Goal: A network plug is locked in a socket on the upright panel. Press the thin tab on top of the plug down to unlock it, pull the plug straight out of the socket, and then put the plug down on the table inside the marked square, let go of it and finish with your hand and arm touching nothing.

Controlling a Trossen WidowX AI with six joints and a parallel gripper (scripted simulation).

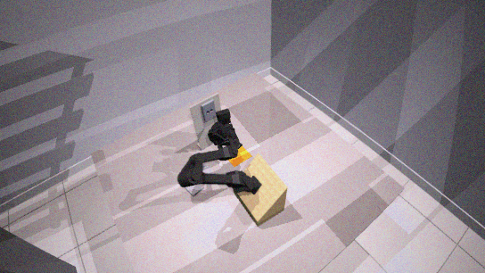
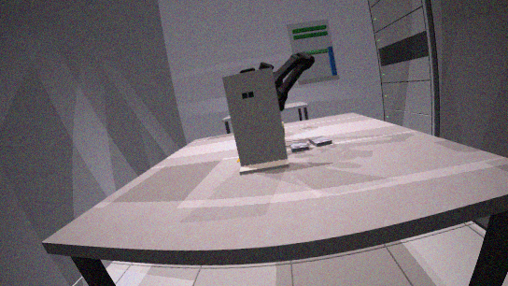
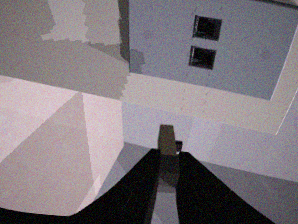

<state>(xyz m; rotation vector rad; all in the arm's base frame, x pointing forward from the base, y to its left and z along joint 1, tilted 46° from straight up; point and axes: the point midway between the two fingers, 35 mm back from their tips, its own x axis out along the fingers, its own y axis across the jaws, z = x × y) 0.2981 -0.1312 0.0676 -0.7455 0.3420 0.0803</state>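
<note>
Now: the orange marked square 6 cm behind my gripper tip, 3 cm to the right of it and 25 cm below it. From my gripper tip the other things lie so: grey panel (11 cm ahead, 3 cm to the left, 10 cm below).
</note>
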